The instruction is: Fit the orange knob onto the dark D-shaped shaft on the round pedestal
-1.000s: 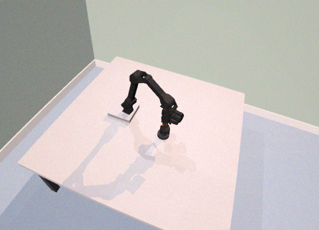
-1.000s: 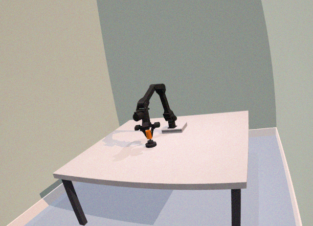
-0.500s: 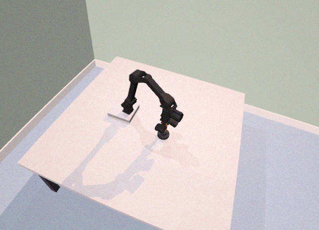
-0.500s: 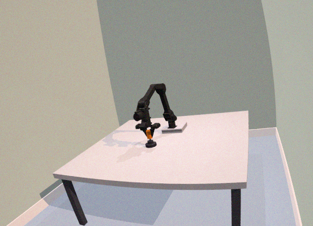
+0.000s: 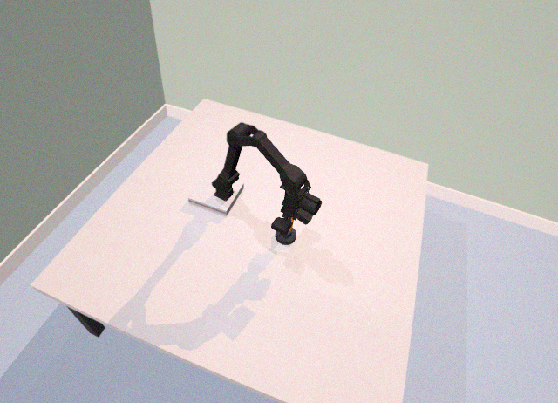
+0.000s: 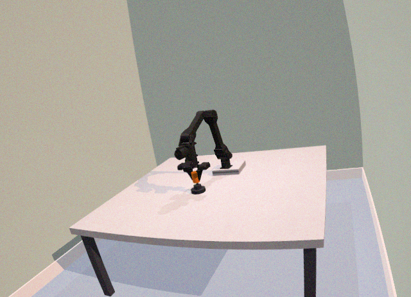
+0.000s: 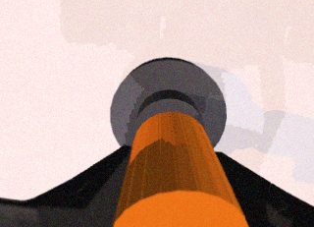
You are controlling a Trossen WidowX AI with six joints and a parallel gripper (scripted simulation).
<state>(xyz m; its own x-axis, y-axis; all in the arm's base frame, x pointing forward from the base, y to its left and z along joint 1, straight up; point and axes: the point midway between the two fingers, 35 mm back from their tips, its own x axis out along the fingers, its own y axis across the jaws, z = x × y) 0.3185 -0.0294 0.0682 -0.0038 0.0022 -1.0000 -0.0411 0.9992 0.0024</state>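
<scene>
My gripper tip is now 20 mm below the orange knob. The rest, counted from my gripper tip: round pedestal 40 mm below.
</scene>
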